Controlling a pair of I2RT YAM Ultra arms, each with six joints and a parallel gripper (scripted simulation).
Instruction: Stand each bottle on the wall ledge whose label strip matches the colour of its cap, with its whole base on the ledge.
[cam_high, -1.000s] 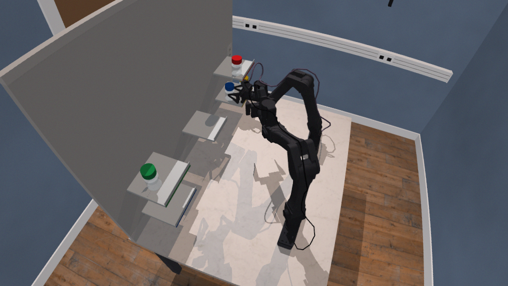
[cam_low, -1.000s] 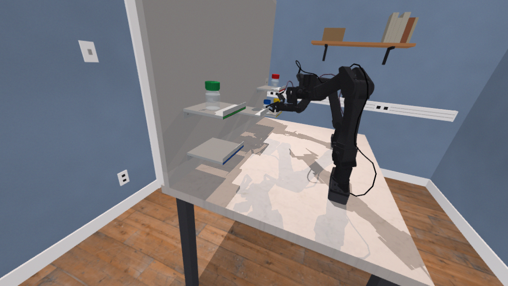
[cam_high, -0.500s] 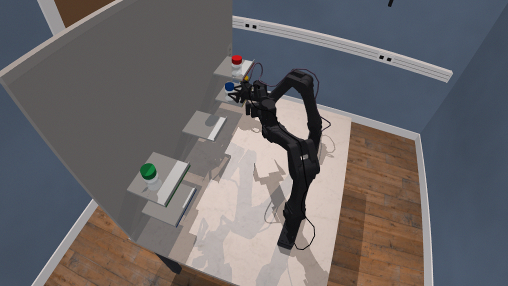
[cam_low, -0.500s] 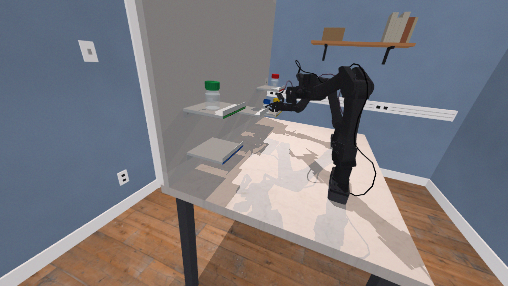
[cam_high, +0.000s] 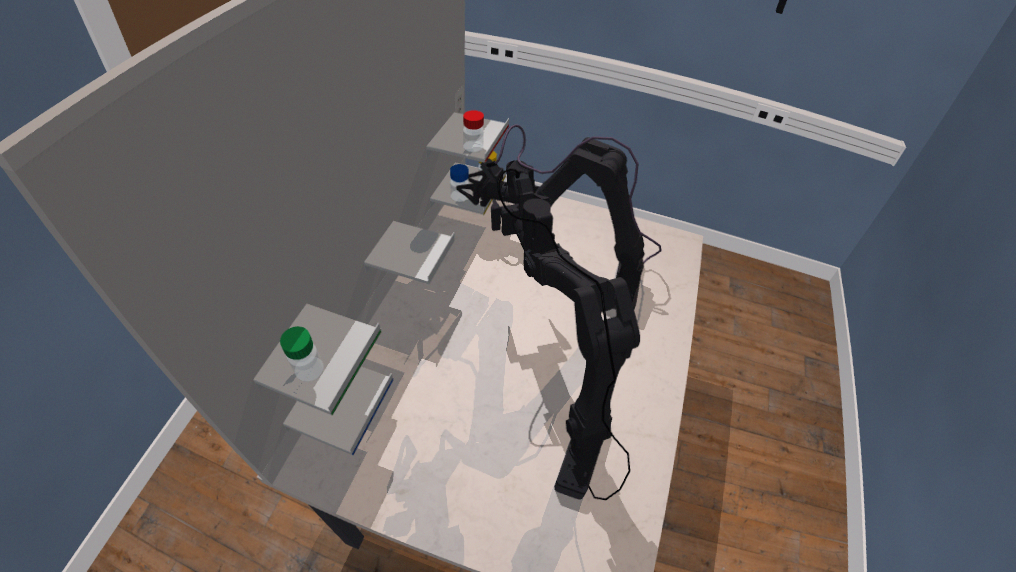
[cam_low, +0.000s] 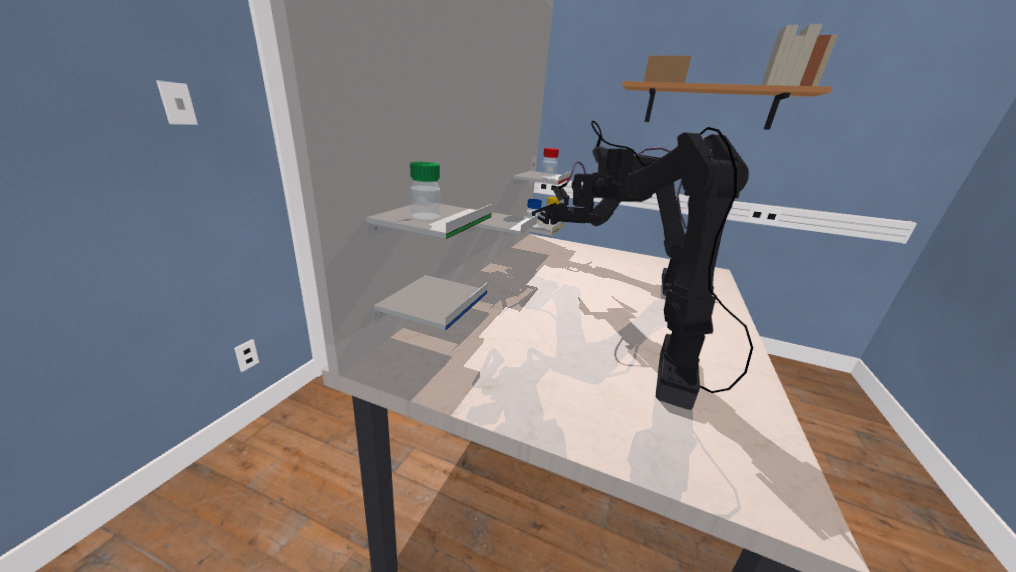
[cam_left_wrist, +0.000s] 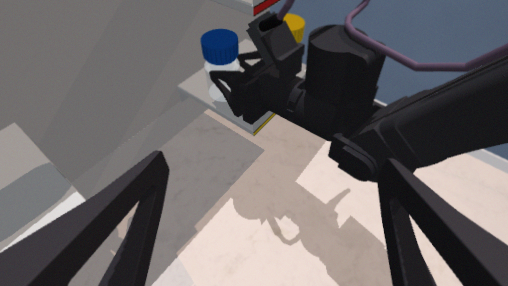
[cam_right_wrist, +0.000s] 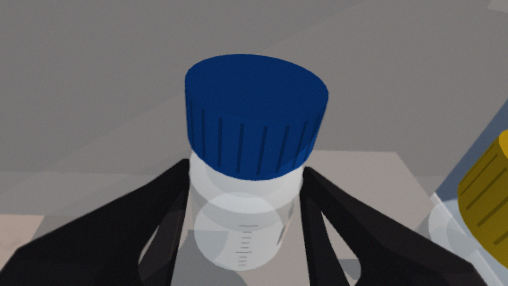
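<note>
My right hand is 100 mm to the left of the yellow-capped bottle, 40 mm past it and 10 mm above it. From my right hand the other things lie so: blue-capped bottle: 10 mm below, 10 mm ahead; then grey wall panel: 350 mm to the left, 280 mm above, 110 mm ahead; then red-capped bottle: 180 mm above, 30 mm behind.
</note>
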